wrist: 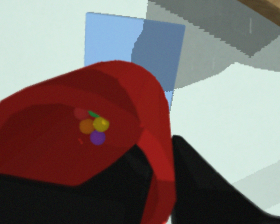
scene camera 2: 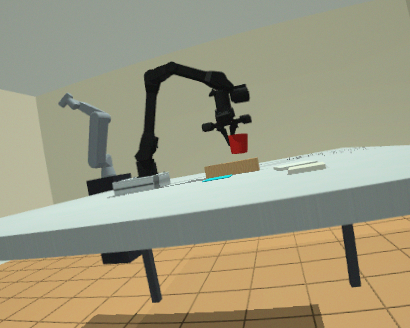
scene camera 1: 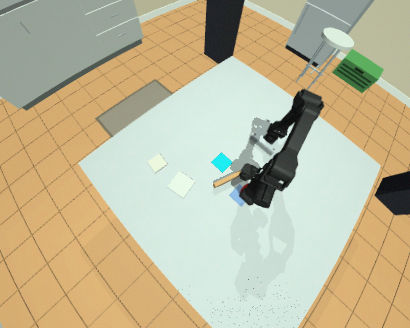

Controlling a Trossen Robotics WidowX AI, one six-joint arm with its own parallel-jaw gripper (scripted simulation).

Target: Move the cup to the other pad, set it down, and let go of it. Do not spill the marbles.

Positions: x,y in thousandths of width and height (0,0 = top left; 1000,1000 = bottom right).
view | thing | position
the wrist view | my gripper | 584,632
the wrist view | red cup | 177,654
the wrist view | pale blue pad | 559,208
